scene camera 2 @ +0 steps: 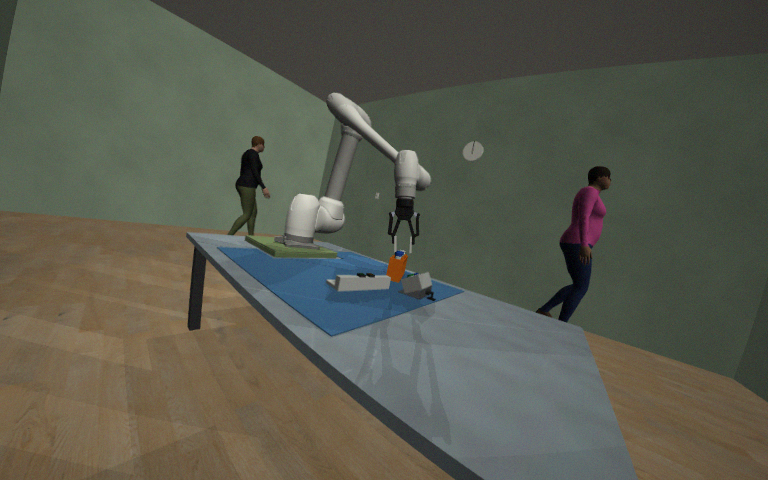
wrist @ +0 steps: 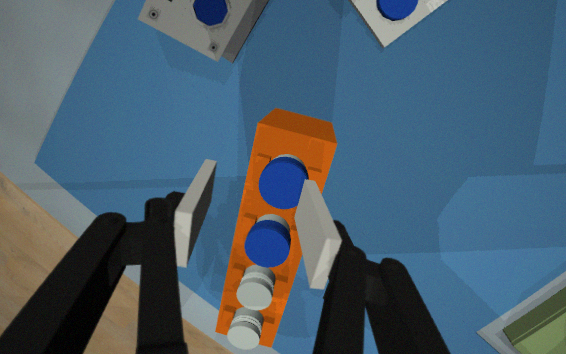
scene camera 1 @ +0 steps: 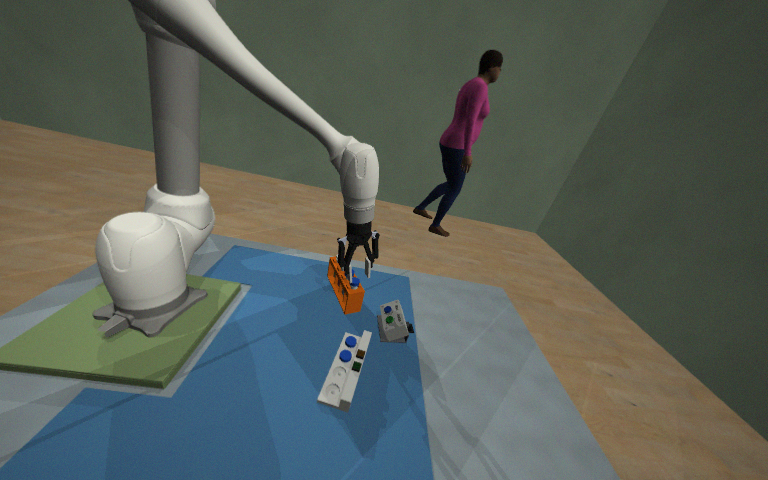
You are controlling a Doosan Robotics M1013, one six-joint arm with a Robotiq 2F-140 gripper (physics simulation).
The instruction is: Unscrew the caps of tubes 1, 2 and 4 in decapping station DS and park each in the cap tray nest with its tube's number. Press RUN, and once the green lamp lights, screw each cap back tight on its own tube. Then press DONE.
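Where they show: gripper, fingertip midpoint: (scene camera 2: 402, 252) (wrist: 257, 190) (scene camera 1: 358, 277); arm's base, origin of the base link: (scene camera 2: 297, 244) (scene camera 1: 156, 304).
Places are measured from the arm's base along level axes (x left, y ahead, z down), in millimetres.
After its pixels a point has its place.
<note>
The orange rack (scene camera 1: 353, 302) @(z -25, x 226, y 525 mm) (scene camera 2: 397, 269) @(z -28, x 237, y 539 mm) (wrist: 295, 142) @(z -69, x 235, y 524 mm), apparently station DS, holds two tubes with blue caps (wrist: 283, 187) @(z -97, x 254, y 508 mm) (wrist: 267, 246) @(z -97, x 293, y 478 mm) and two open tubes (wrist: 255, 296) @(z -93, x 334, y 443 mm) (wrist: 244, 334) @(z -93, x 372, y 414 mm). Tube numbers cannot be read. My gripper (scene camera 1: 359, 273) @(z -100, x 269, y 518 mm) (scene camera 2: 402, 250) @(z -100, x 269, y 518 mm) (wrist: 257, 190) @(z -100, x 269, y 518 mm) is open just above the rack; its right finger overlaps the edge of the front blue cap in the wrist view. The white cap tray (scene camera 1: 364, 340) @(z -19, x 94, y 604 mm) (scene camera 2: 362, 283) @(z 2, x 2, y 620 mm) (wrist: 384, 39) @(z 15, x 126, y 542 mm) has blue caps (scene camera 1: 350, 341) @(z 6, x 95, y 563 mm) (scene camera 1: 345, 356) @(z 6, x 40, y 566 mm) in two nests and two empty nests. The grey button box (scene camera 1: 394, 332) @(z -21, x 158, y 686 mm) (scene camera 2: 416, 283) @(z -26, x 167, y 711 mm) (wrist: 182, 27) @(z -42, x 255, y 649 mm) has a blue and a green button.
A blue mat (scene camera 1: 226, 418) @(z 26, x -184, y 370 mm) (scene camera 2: 317, 311) @(z 26, x -215, y 746 mm) (wrist: 400, 125) @(z 26, x 155, y 462 mm) lies under these things on the grey table (scene camera 1: 481, 367) @(z 29, x 180, y 989 mm) (scene camera 2: 481, 373) @(z 29, x -31, y 1078 mm). The arm stands on a green base plate (scene camera 1: 56, 356) @(z 0, x -193, y -37 mm) (scene camera 2: 271, 247) @(z 0, x -173, y 137 mm). A person in pink (scene camera 1: 467, 113) (scene camera 2: 586, 212) is beyond the table.
</note>
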